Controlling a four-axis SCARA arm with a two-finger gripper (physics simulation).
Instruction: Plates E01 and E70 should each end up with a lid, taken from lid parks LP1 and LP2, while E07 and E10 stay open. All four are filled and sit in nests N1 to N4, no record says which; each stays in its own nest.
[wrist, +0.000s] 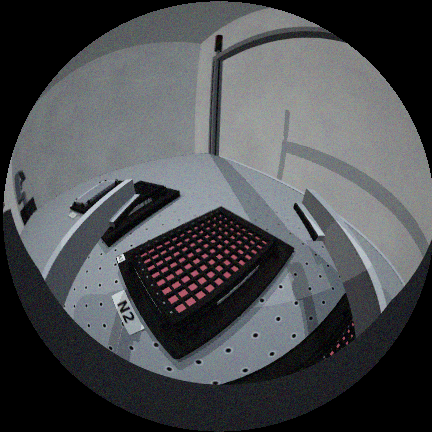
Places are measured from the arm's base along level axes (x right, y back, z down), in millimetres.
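Pixels of known places: gripper, fingertip midpoint: (216, 189).
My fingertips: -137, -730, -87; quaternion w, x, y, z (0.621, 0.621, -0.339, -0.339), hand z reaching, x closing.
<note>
Behind a point stands the place of what it marks, as x, y, z.
A black plate (207, 262) @(-109, -708, -39) with pink-filled wells and no lid sits in black nest N2 (180, 342) @(-57, -660, -25), in the middle of the wrist view. I can read no plate name on it. My gripper (216, 189) @(-137, -730, -87) is open and empty, its fingers apart above and to either side of this plate. Part of another black plate with pink wells (342, 342) shows at the lower right, cut off by the right finger and the view's edge. A black nest (167, 194) @(-279, -712, -25) stands at the left, partly hidden by the left finger; its plate's wells cannot be made out.
A white label (127, 312) @(-98, -622, -15) reading N2 lies beside the middle nest. A low dark holder with a pale top (97, 194) @(-389, -540, -27) stands at the far left, behind the left finger. A dark upright post (215, 105) @(-684, -1017, -268) stands at the back corner by the walls.
</note>
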